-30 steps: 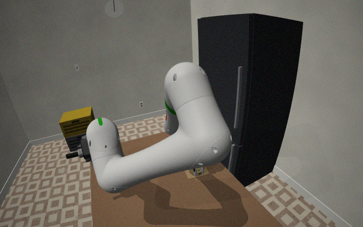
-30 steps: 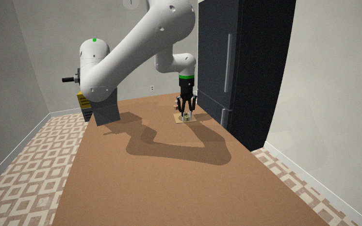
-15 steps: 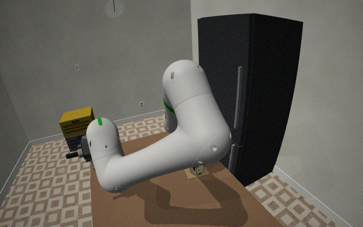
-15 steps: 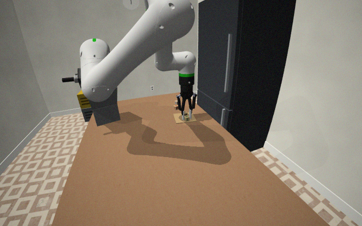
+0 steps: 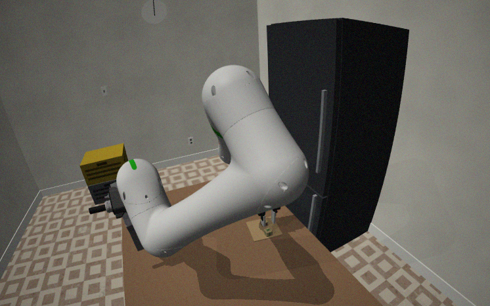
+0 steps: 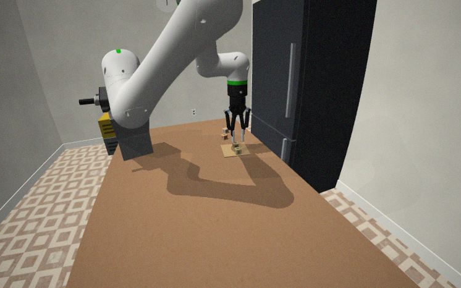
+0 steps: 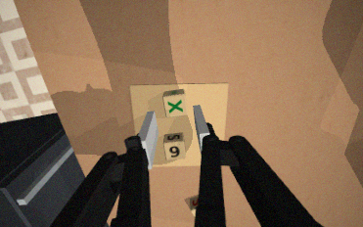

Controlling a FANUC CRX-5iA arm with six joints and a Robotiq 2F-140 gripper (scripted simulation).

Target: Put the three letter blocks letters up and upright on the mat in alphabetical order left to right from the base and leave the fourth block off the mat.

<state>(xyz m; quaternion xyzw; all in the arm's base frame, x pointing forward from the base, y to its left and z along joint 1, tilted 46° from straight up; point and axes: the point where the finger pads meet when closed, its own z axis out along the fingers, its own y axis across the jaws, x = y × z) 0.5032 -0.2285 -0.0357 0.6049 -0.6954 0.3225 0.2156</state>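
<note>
The block marked 9 lies 9 cm below my hand, 6 cm to the left of it and 2 cm ahead of it. From my hand the other things lie so: R block (21 cm to the left, 9 cm below, 2 cm ahead); then tan mat (10 cm below, 5 cm to the left, 1 cm ahead); then X block (9 cm below).
</note>
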